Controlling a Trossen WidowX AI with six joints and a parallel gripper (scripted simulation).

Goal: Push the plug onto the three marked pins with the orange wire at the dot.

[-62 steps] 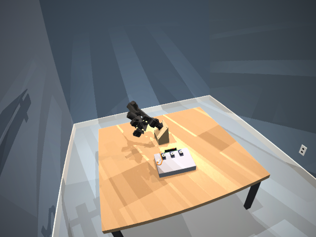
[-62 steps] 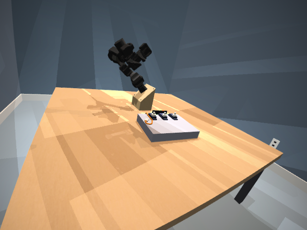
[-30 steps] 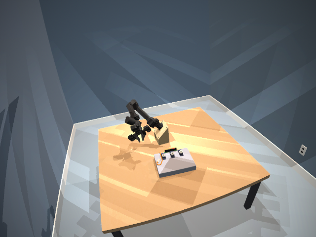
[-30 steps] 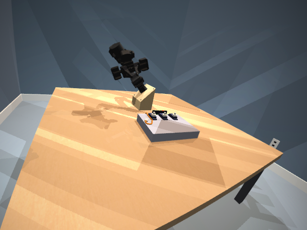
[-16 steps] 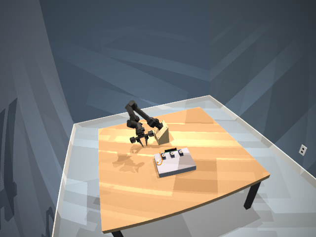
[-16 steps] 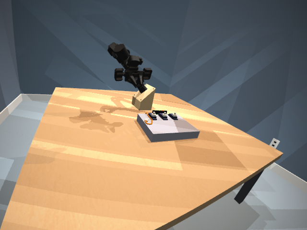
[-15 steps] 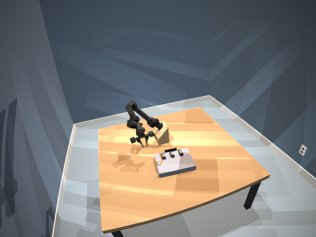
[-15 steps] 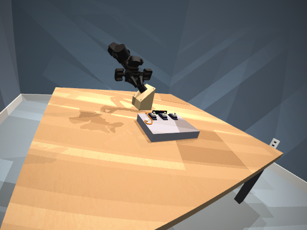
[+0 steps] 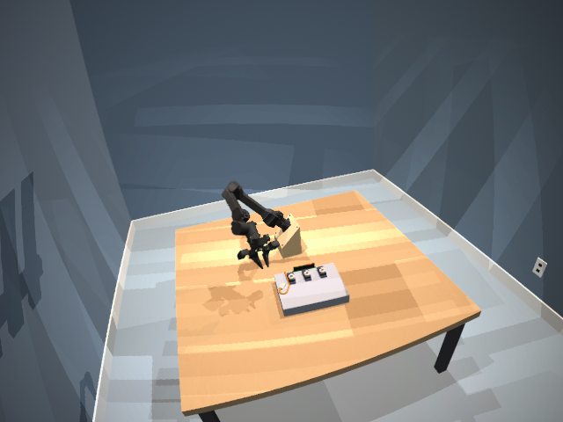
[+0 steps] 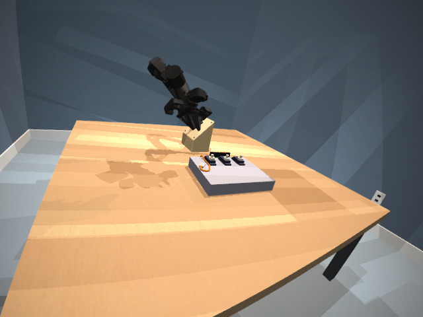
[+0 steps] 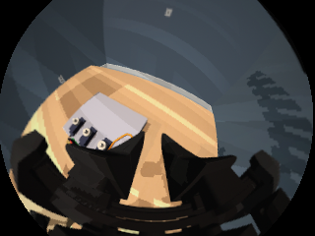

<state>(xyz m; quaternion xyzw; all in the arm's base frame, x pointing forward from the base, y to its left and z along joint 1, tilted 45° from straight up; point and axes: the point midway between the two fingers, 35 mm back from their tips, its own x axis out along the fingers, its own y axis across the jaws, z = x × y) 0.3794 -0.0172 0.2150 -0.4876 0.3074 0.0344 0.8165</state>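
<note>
Now: the red band 13 cm behind my gripper tip, 21 cm to the left of it and 13 cm below it. The rest, counted from my gripper tip: dark pin strip 13 cm behind, 19 cm to the left, 14 cm below; then grey printed holder 3 cm ahead, 19 cm to the left, 18 cm below.
</note>
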